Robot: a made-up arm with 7 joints. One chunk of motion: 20 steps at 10 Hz.
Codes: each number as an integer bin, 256 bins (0 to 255) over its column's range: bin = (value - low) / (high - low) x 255, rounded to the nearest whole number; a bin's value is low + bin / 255 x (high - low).
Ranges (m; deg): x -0.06..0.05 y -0.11..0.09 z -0.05..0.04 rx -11..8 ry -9..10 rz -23..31
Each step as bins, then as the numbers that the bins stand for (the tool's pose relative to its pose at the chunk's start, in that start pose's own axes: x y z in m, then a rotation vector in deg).
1 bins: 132 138 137 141 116 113
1 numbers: -0.0031 -0.0018 -0.0016 -0.49 -0.36 0.93
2 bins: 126 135 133 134 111 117
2 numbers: -0.0056 -0.0041 -0.0031 -1.02 -0.73 1.78
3 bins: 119 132 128 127 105 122
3 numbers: -0.0087 -0.0065 -0.0048 -1.54 -1.18 2.84
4 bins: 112 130 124 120 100 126
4 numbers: -0.0117 -0.0080 -0.0062 -2.06 -1.55 3.68
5 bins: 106 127 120 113 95 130
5 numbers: -0.0143 -0.0104 -0.0076 -2.58 -1.92 4.53
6 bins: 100 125 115 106 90 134
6 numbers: -0.0169 -0.0120 -0.0094 -3.10 -2.29 5.38
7 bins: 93 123 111 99 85 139
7 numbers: -0.0199 -0.0135 -0.0108 -3.62 -2.67 6.44
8 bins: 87 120 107 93 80 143
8 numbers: -0.0225 -0.0159 -0.0122 -4.07 -3.04 7.28
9 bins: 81 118 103 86 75 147
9 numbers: -0.0251 -0.0175 -0.0136 -4.59 -3.41 8.13
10 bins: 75 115 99 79 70 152
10 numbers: -0.0276 -0.0198 -0.0151 -5.11 -3.78 9.19
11 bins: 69 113 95 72 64 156
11 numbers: -0.0302 -0.0214 -0.0165 -5.64 -4.23 10.04
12 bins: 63 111 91 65 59 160
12 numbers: -0.0328 -0.0229 -0.0179 -6.16 -4.60 10.88
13 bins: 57 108 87 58 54 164
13 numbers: -0.0354 -0.0253 -0.0193 -6.68 -4.98 11.73
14 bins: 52 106 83 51 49 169
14 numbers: -0.0376 -0.0269 -0.0207 -7.20 -5.35 12.79
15 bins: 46 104 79 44 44 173
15 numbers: -0.0402 -0.0284 -0.0221 -7.72 -5.72 13.64
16 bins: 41 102 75 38 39 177
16 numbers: -0.0423 -0.0300 -0.0235 -8.17 -6.09 14.48
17 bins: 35 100 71 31 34 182
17 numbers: -0.0449 -0.0316 -0.0249 -8.69 -6.47 15.54
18 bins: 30 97 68 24 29 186
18 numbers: -0.0471 -0.0339 -0.0260 -9.21 -6.84 16.39
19 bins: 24 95 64 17 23 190
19 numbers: -0.0496 -0.0355 -0.0274 -9.73 -7.29 17.24
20 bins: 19 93 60 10 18 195
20 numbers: -0.0518 -0.0371 -0.0288 -10.25 -7.66 18.29
